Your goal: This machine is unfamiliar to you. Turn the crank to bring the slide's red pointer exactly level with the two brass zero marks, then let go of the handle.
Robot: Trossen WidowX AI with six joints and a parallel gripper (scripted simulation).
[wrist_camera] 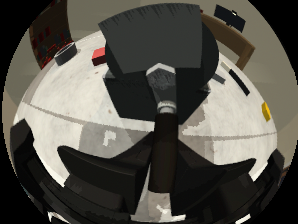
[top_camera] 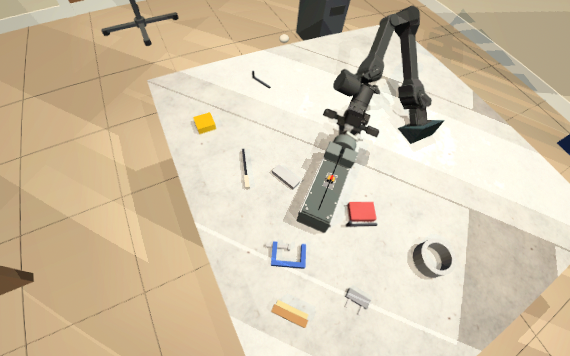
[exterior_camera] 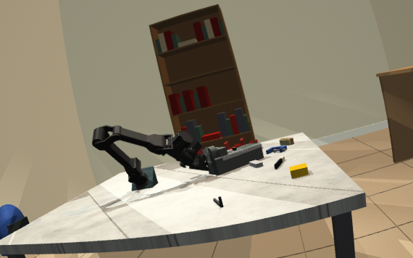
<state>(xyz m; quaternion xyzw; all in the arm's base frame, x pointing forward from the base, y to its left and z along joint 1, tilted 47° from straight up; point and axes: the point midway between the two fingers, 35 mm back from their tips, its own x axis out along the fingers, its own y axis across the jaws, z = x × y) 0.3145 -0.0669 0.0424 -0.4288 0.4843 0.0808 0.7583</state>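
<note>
My gripper tip is now 2 cm past the crank handle, 1 cm to the left of it and 3 cm below it. Also, from my gripper tip: grey block: 21 cm ahead, 2 cm below; red pointer: 13 cm ahead, 10 cm to the left, 5 cm above; red block: 8 cm ahead, 21 cm to the left, 2 cm below.
</note>
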